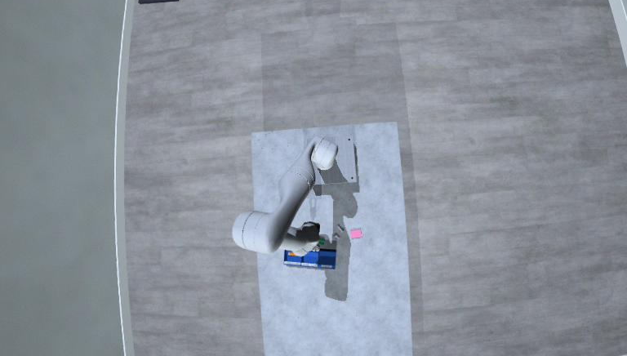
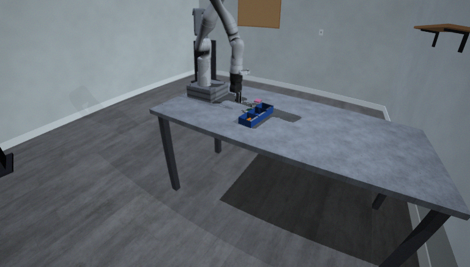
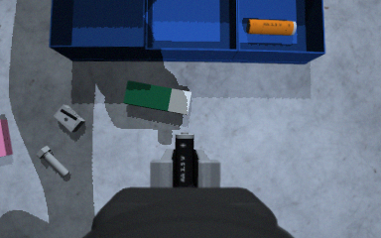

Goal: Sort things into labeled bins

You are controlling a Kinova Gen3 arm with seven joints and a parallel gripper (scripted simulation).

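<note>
Right now my hand is 1 cm above the black battery. From my hand the other things lie so: grey block 12 cm to the left, 7 cm below, 4 cm ahead; grey rod 14 cm to the left, 7 cm below, 1 cm behind; orange battery 13 cm ahead, 9 cm to the right, 6 cm below.
</note>
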